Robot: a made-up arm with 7 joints. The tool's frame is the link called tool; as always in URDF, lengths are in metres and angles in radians. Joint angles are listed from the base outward. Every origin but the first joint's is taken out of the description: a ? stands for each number. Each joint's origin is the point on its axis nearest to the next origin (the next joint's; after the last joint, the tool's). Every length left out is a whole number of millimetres.
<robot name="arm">
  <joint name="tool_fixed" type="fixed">
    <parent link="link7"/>
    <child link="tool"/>
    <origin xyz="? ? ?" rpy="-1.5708 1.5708 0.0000"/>
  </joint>
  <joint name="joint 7" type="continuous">
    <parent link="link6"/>
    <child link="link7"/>
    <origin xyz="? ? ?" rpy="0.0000 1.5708 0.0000"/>
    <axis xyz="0 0 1"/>
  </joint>
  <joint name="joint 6" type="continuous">
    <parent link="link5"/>
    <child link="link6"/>
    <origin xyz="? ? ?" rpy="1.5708 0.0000 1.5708"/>
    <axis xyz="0 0 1"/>
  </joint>
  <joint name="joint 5" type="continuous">
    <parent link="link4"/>
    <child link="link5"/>
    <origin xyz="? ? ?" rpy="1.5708 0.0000 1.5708"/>
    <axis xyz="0 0 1"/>
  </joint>
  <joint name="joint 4" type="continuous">
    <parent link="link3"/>
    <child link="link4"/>
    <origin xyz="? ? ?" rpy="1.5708 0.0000 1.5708"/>
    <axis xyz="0 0 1"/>
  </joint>
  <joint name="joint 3" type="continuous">
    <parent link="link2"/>
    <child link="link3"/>
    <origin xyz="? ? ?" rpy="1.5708 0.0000 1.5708"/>
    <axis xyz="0 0 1"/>
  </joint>
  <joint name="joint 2" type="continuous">
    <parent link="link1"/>
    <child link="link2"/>
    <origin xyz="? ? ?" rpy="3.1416 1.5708 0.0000"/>
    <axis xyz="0 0 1"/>
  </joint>
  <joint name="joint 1" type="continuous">
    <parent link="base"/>
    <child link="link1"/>
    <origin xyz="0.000 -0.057 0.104" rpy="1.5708 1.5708 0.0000"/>
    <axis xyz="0 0 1"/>
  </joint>
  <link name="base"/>
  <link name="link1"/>
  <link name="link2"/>
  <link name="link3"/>
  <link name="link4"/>
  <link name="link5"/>
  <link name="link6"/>
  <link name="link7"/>
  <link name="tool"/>
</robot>
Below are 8 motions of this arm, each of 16 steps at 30 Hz.
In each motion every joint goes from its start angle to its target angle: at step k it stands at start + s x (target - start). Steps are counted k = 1, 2, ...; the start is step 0. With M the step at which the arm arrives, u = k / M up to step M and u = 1 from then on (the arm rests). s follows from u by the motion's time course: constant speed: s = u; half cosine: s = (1 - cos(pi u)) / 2; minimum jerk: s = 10 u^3 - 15 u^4 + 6 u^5.
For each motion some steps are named. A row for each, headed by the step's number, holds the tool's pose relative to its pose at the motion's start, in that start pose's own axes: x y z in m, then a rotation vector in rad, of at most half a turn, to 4 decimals.
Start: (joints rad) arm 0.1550 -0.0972 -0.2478 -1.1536 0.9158 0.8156 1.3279
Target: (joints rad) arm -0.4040 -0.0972 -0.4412 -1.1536 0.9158 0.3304 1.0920
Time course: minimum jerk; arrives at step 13
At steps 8, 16:
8: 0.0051 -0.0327 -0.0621 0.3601 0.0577 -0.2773
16: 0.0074 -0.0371 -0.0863 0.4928 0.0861 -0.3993

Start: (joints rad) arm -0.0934 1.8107 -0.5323 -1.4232 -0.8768 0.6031 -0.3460
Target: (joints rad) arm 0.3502 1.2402 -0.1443 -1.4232 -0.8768 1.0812 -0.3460
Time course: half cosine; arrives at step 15
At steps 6, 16:
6: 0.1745 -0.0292 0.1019 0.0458 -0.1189 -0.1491
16: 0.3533 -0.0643 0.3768 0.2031 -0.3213 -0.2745

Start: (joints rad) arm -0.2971 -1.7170 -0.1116 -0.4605 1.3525 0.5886 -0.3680
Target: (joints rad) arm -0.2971 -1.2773 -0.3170 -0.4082 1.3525 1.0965 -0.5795
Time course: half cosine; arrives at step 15
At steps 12, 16:
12: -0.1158 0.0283 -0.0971 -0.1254 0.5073 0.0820
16: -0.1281 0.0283 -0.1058 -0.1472 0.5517 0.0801

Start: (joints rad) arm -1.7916 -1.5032 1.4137 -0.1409 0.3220 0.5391 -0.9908
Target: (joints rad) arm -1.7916 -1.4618 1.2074 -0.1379 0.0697 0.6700 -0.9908
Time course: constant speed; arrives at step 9
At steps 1, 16:
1: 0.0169 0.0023 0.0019 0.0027 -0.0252 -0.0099
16: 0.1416 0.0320 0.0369 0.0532 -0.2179 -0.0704

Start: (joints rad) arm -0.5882 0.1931 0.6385 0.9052 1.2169 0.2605 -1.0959
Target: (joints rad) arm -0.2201 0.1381 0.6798 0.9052 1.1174 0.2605 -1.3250
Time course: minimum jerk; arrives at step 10
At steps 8, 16:
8: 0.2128 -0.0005 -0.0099 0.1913 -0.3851 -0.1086
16: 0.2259 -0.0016 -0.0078 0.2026 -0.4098 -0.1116

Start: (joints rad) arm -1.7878 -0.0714 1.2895 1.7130 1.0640 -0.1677 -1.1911
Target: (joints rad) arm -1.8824 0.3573 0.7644 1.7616 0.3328 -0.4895 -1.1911
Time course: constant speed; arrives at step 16
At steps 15, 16:
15: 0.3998 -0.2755 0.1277 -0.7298 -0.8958 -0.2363
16: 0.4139 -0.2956 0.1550 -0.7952 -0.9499 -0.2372

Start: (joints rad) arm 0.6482 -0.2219 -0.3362 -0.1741 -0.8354 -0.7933 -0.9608
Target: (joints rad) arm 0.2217 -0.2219 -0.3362 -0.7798 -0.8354 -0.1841 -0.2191
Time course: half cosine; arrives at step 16
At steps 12, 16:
12: -0.0213 -0.0138 0.0182 -0.5976 0.7859 -0.7621
16: -0.0163 -0.0214 0.0189 -0.6714 0.9557 -0.8607

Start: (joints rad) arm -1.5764 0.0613 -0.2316 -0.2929 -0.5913 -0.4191 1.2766
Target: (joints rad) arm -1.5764 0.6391 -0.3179 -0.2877 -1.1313 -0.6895 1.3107
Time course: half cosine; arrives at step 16
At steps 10, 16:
10: -0.1247 -0.0873 0.0194 0.0116 -0.0180 -0.0769
16: -0.1751 -0.1323 0.0150 0.0083 -0.0245 -0.1033

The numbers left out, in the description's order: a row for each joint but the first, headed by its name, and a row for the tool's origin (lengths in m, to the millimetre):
tool: 0.057 -0.083 0.000
joint 7: 0.000 0.100 0.000
joint 6: 0.452 0.071 0.000
joint 5: -0.199 -0.022 0.000
joint 4: -0.081 -0.010 0.000
joint 3: 0.250 -0.096 0.000
joint 2: -0.164 -0.091 0.000

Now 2 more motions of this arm.
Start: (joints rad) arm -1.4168 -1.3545 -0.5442 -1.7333 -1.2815 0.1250 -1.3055
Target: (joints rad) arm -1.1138 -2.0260 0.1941 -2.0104 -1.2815 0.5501 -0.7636
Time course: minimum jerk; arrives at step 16
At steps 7, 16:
7: 0.1091 0.2705 0.0159 0.1805 -0.0570 -0.2055
16: 0.2358 0.6518 0.2584 0.6019 0.1530 -0.5123

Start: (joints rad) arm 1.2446 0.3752 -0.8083 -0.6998 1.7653 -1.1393 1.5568
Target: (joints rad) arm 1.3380 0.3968 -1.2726 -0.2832 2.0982 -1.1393 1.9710
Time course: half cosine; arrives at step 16
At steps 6, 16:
6: -0.0118 -0.0930 -0.0596 0.0273 -0.1823 0.1487
16: 0.0739 -0.2536 -0.2038 0.0447 -0.6226 0.4357

